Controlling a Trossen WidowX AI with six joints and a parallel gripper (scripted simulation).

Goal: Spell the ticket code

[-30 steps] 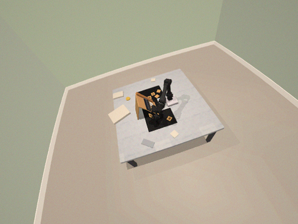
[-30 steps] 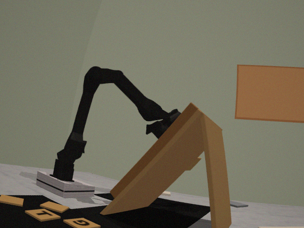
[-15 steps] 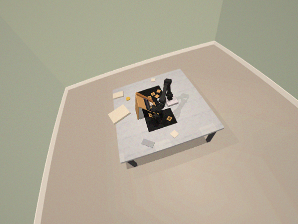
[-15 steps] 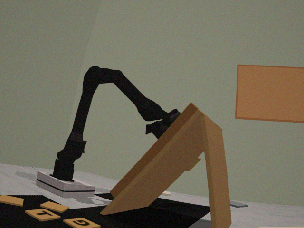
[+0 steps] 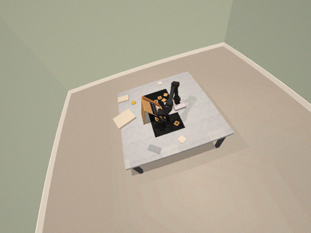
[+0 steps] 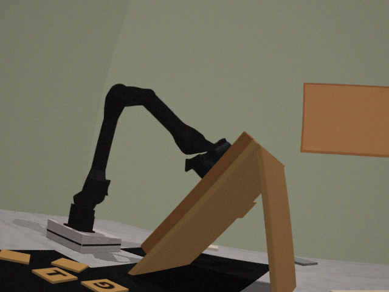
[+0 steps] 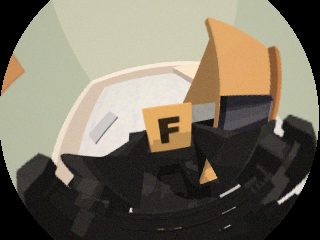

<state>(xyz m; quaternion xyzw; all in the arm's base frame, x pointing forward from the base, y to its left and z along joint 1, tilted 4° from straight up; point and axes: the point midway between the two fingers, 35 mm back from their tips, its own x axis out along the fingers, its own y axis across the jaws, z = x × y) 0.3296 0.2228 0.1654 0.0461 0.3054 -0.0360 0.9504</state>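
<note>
The white ticket lies 7 cm behind my gripper tip, 22 cm to the right of it and 8 cm below it. From my gripper tip the other things lie so: grey block 15 cm ahead, 25 cm to the left, 16 cm below; then orange F tile right at my gripper tip; then black mat 16 cm behind, 24 cm to the right, 17 cm below.
</note>
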